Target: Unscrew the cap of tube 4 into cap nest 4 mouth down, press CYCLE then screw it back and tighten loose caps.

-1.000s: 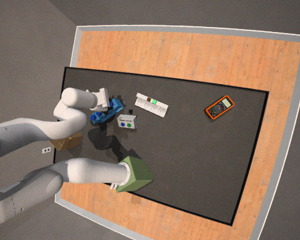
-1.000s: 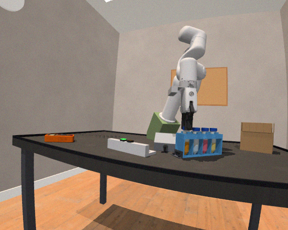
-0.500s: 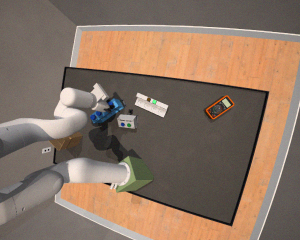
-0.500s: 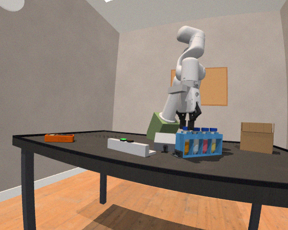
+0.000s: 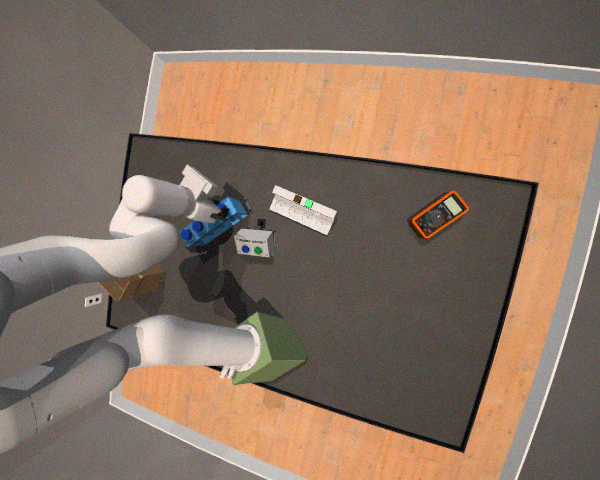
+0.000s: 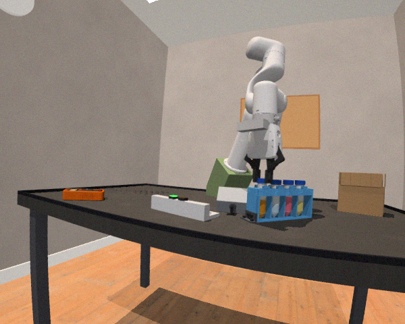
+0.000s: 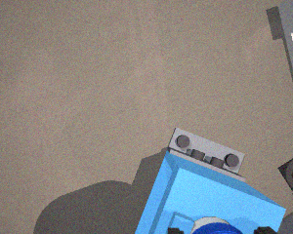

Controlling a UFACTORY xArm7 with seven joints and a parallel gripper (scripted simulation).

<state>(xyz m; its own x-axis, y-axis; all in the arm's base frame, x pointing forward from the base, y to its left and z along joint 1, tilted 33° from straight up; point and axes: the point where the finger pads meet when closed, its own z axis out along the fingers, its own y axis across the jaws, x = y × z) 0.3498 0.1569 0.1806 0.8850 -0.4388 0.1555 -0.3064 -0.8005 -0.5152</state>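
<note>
Now: the tube neck 2 cm below my hand. Round my hand: blue cycle key (11 cm behind, 9 cm to the right, 6 cm below); blue cap (1 cm below); key housing (8 cm behind, 11 cm to the right, 8 cm below).
</note>
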